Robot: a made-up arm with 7 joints. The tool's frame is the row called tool.
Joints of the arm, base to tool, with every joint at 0 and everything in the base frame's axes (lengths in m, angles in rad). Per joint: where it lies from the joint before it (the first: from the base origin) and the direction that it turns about. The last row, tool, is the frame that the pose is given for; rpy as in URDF.
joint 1: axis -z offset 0 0 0.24
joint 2: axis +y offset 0 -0.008 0.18
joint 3: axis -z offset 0 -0.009 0.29
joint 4: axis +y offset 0 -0.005 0.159
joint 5: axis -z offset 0 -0.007 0.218
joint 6: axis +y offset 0 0 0.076
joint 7: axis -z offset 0 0 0.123
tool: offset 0 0 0 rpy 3.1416 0 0
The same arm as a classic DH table. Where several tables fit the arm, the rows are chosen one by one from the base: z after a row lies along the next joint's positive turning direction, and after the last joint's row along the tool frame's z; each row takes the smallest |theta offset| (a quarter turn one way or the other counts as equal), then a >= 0, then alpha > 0; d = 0 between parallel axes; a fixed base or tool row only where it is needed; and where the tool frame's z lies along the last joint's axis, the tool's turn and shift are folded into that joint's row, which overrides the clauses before.
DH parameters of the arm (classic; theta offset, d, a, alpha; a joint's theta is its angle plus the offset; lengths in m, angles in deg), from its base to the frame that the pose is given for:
base (fixed): 0.00 0.0000 0.0000 180.00
joint 1: 0.00 -0.4200 0.0000 90.00
joint 2: 0.00 -0.0170 0.0000 -90.00
joint 3: 0.00 -0.4490 0.0000 90.00
joint 4: 0.00 -0.0120 0.0000 -90.00
joint 5: 0.00 -0.2940 0.0000 90.00
joint 6: 0.00 0.0000 0.0000 -90.00
joint 7: 0.00 -0.1230 0.0000 0.00

